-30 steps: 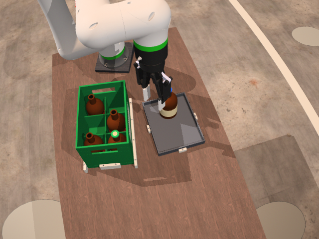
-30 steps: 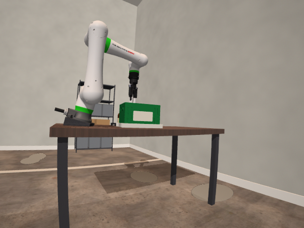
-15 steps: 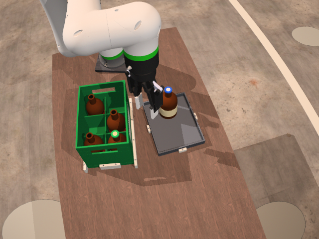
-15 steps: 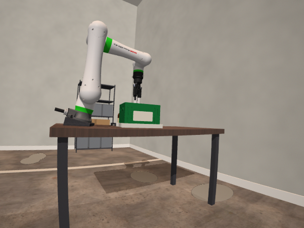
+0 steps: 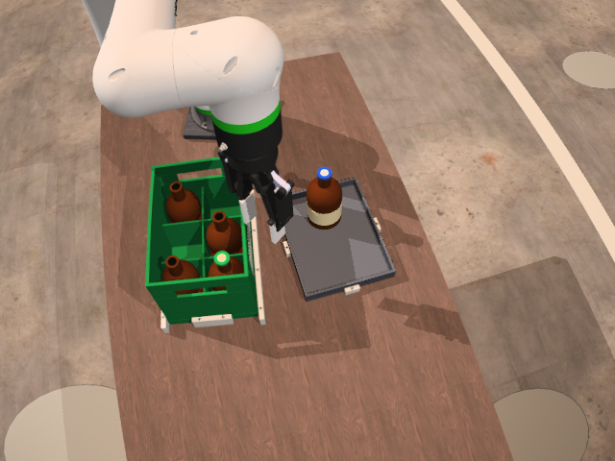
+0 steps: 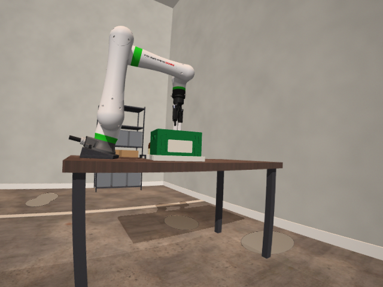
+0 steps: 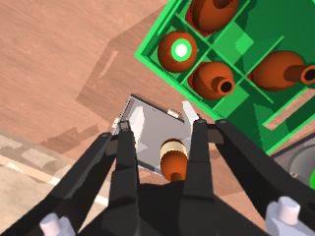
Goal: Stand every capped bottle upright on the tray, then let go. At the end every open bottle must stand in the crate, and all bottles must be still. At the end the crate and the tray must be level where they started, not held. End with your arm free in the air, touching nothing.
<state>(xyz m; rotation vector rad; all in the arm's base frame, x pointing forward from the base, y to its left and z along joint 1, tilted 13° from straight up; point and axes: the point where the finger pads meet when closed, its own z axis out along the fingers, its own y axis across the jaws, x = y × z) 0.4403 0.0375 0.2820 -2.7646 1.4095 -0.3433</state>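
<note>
Now: hand 20 mm short of the capped brown bottle, 90 mm to the left of it and 140 mm above it. From my hand the other things lie so: green crate 80 mm behind, 120 mm to the right, 140 mm below; grey tray 60 mm behind, 140 mm to the left, 210 mm below.
</note>
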